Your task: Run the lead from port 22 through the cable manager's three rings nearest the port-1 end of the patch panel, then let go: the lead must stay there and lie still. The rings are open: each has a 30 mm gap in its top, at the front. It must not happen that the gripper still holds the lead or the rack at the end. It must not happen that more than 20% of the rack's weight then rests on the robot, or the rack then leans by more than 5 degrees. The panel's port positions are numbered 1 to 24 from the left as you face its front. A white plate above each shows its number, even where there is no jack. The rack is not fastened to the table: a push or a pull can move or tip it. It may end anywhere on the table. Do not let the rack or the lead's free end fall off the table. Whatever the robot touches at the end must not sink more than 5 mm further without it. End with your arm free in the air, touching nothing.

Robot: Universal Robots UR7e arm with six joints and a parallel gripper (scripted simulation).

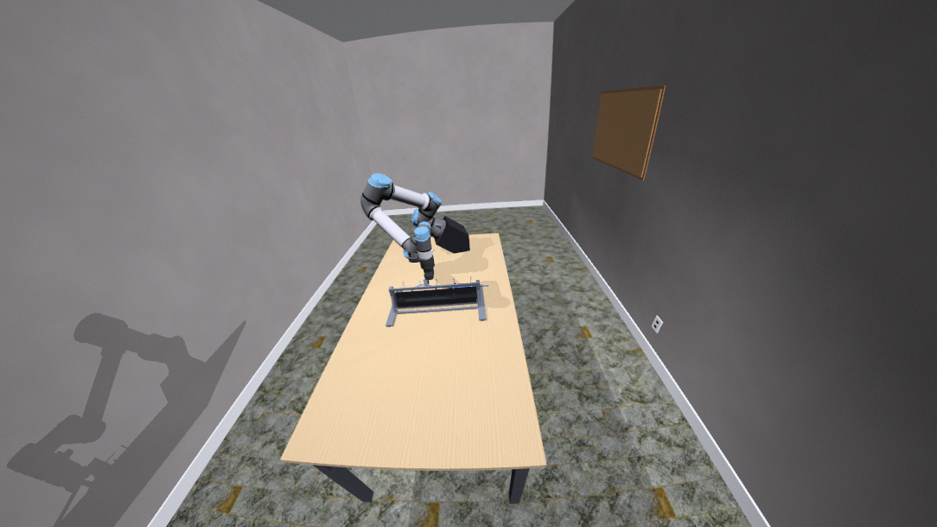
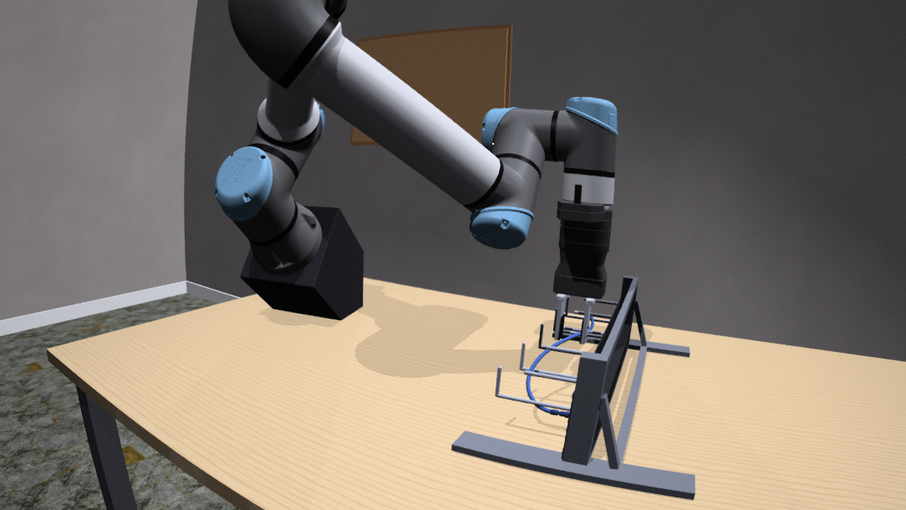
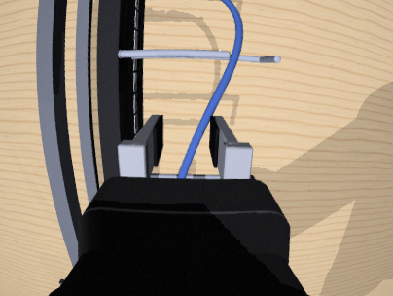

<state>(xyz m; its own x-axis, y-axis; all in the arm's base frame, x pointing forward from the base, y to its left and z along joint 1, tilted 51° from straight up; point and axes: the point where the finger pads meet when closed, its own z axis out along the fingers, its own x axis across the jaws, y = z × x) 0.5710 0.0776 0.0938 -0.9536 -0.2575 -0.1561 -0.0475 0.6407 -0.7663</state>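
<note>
Right now my hand is 6 cm short of the grey rack, 5 cm to the right of it and 4 cm above it.
</note>
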